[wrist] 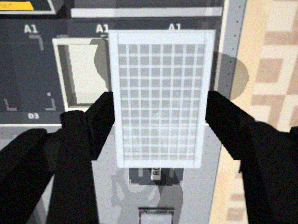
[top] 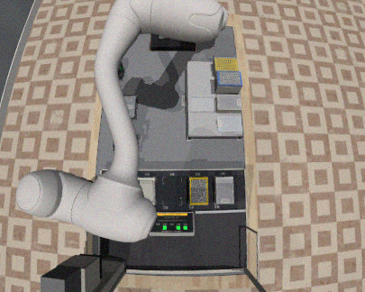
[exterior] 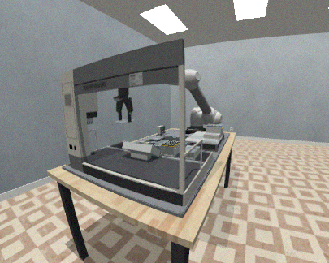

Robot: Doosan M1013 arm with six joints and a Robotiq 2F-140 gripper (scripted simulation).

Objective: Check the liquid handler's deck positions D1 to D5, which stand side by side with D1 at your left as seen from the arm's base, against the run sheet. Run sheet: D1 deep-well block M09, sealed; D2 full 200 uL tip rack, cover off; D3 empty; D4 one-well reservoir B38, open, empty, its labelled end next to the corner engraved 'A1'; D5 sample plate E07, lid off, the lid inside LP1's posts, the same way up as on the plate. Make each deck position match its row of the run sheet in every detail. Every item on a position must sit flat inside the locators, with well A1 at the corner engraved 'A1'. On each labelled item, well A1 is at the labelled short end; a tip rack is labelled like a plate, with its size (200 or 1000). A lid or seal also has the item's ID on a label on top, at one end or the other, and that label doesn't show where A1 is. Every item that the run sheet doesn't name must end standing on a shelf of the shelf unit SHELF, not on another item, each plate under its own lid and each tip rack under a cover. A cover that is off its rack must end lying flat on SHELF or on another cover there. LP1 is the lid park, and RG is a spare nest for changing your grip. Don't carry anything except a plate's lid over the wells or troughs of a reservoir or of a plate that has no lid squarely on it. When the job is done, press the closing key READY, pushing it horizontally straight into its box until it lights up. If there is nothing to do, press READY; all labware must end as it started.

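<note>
The cream one-well reservoir lies 20 cm below my hand and 12 cm to the left of it. From my hand the other things lie so: dark nest 26 cm below, 25 cm behind, 1 cm to the right; yellow tip rack 38 cm to the left, 17 cm below; white well plate 2 cm below.
</note>
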